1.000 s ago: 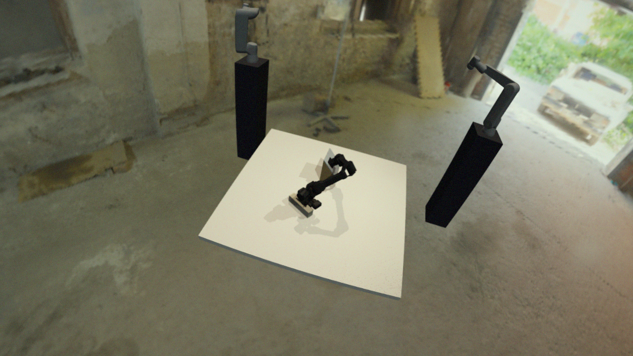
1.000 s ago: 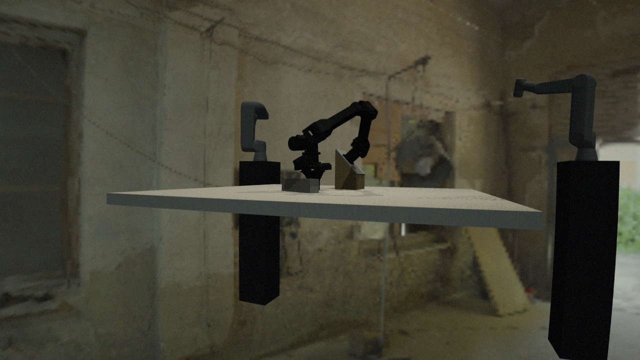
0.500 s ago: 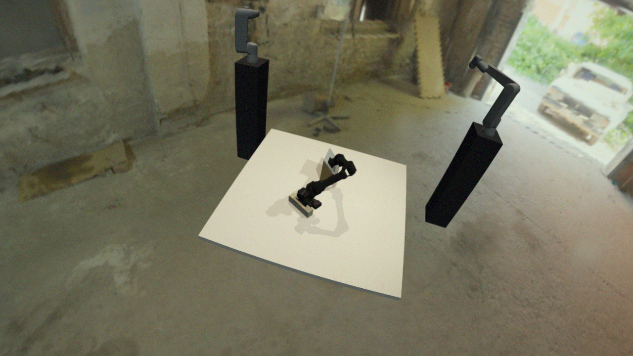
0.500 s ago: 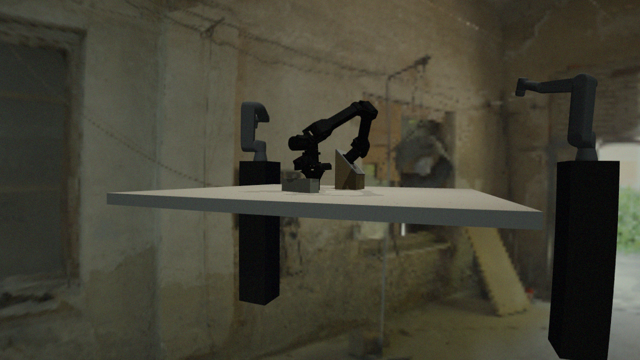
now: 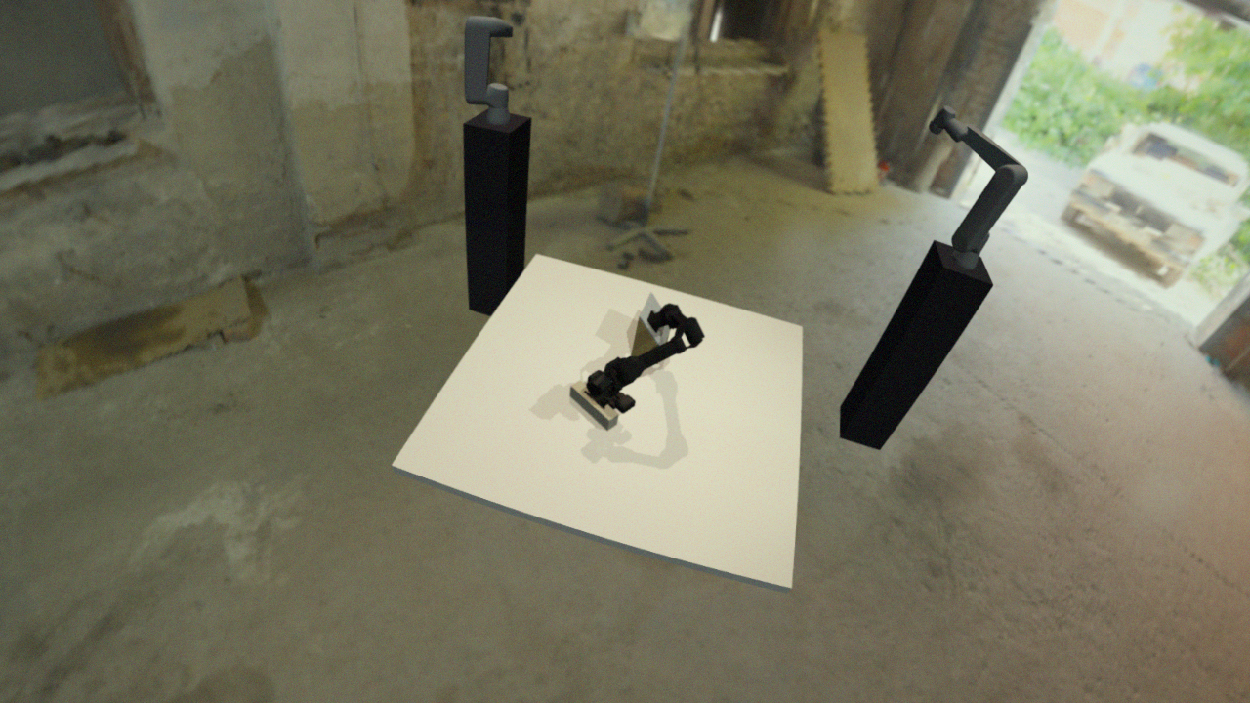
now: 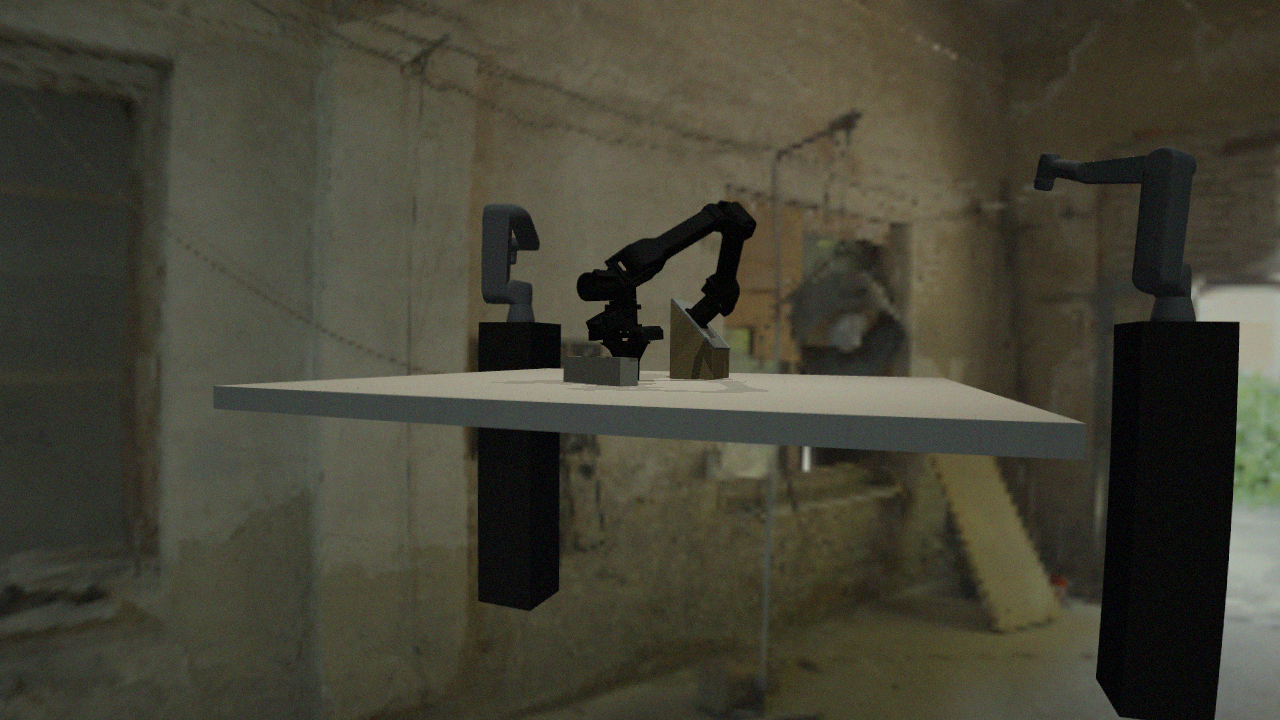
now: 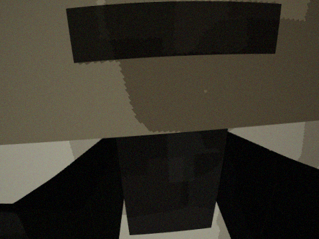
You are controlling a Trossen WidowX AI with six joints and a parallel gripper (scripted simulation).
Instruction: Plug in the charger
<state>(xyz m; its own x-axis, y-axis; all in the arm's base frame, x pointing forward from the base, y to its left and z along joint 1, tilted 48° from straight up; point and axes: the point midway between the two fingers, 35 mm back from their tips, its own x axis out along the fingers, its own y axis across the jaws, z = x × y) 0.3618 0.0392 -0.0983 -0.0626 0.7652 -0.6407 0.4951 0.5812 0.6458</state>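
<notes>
Now: gripper tip 20 mm short of the charger, 10 mm to the left of it and 10 mm below it.
</notes>
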